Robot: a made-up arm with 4 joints. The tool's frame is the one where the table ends. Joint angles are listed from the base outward.
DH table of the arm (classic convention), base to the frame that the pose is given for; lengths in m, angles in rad. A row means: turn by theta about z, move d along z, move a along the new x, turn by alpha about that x. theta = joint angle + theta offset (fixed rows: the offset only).
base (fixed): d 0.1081; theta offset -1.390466; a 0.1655; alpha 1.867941
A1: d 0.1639; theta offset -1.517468; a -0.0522; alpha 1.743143
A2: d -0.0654; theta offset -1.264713; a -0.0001; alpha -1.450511
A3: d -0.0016; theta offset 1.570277; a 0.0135; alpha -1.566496
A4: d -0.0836; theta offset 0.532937; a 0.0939; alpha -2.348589
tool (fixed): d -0.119; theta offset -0.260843; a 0; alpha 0
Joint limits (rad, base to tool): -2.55..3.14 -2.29..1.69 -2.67..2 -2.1..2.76
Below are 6 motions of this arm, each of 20 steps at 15 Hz.
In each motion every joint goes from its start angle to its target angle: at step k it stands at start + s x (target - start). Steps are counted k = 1, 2, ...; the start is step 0. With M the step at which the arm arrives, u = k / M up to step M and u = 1 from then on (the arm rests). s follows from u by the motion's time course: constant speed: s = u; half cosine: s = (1 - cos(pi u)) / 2; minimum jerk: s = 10 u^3 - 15 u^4 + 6 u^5.
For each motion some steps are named. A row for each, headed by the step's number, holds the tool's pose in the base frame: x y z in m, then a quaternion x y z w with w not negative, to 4 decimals.
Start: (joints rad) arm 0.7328 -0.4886 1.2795 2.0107
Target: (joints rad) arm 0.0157 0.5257 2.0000 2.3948
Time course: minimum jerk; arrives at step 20
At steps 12, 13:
12: -0.0836 -0.2458 0.2271 0.8909 -0.0475 -0.0271 0.4509
13: -0.0710 -0.2597 0.2154 0.8987 -0.0473 -0.0947 0.4257

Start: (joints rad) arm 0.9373 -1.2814 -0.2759 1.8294
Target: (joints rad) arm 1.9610 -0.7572 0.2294 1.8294
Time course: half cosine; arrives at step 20
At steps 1, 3, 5, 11, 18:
1: -0.2825 -0.1510 0.1448 -0.0315 0.7580 0.4079 0.5080
3: -0.2817 -0.1427 0.1435 -0.0229 0.7611 0.3932 0.5153
5: -0.2797 -0.1270 0.1396 -0.0070 0.7649 0.3645 0.5310
11: -0.2593 -0.0616 0.1002 0.0501 0.7440 0.2231 0.6279
18: -0.2255 -0.0256 0.0411 0.0613 0.6671 0.0930 0.7366

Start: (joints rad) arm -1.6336 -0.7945 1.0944 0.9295
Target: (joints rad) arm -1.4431 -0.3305 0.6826 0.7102
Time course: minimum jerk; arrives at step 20
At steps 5, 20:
5: -0.2104 -0.2897 -0.0823 -0.4520 0.6114 -0.5302 0.3753
20: -0.1647 -0.3276 -0.0971 -0.4232 0.4592 -0.5896 0.5123

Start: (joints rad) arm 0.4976 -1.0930 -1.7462 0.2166
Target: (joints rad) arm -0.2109 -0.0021 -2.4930 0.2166
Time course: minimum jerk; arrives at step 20
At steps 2, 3, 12, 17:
2: -0.0962 -0.1536 0.2382 -0.2501 -0.8442 -0.1340 0.4547
3: -0.0936 -0.1549 0.2367 -0.2508 -0.8389 -0.1324 0.4645
12: -0.0431 -0.1677 0.1597 -0.1133 -0.6076 0.0014 0.7861
17: -0.0538 -0.1565 0.1337 0.0368 -0.4898 0.0899 0.8664

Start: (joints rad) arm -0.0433 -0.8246 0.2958 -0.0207
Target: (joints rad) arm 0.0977 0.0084 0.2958 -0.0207
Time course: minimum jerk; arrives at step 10
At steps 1, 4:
1: -0.1347 -0.3829 0.0448 -0.0374 0.0080 -0.9111 0.4105
4: -0.1518 -0.3833 0.0537 -0.1592 0.0400 -0.9008 0.4019

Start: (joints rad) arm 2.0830 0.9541 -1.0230 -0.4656
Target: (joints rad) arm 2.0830 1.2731 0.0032 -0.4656
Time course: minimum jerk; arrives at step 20
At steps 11, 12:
11: -0.2746 -0.1443 0.1452 0.5243 -0.0683 0.8176 0.2282
12: -0.2789 -0.1331 0.1406 0.4948 -0.0662 0.8242 0.2676

